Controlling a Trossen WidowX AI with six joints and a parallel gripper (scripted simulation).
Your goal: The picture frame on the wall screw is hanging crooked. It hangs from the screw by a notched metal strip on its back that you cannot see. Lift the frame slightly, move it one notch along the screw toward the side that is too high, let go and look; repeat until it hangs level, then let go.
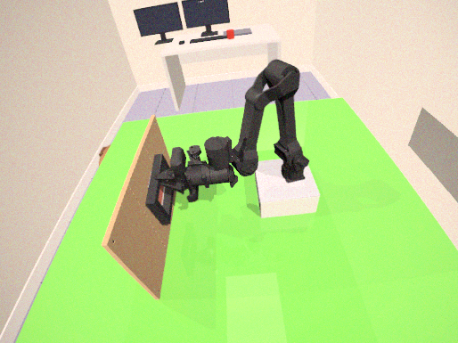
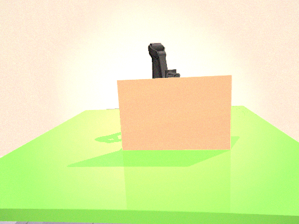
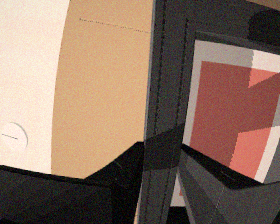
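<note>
Now: the picture frame 5 cm below my gripper tip, 1 cm to the right of it and 1 cm ahead of it. Round my gripper tip: tan wall board (8 cm below, 2 cm ahead, 1 cm to the left).
</note>
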